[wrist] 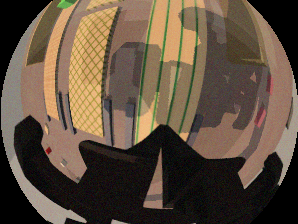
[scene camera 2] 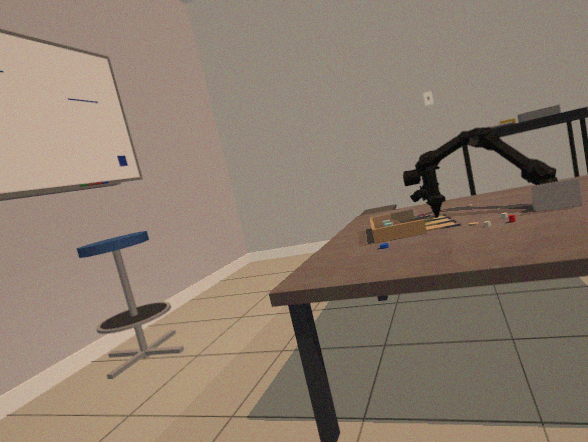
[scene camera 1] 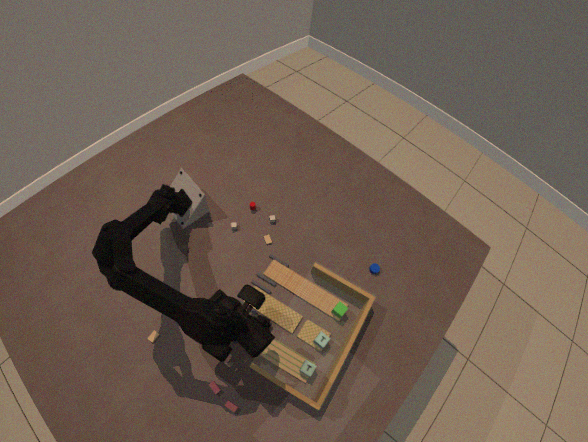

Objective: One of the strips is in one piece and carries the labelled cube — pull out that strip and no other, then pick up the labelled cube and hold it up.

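You can see my gripper in scene camera 1 (scene camera 1: 237, 327), and it's there in the wrist view as well (wrist: 163, 128). There's also a strip (wrist: 173, 66) that I can see.
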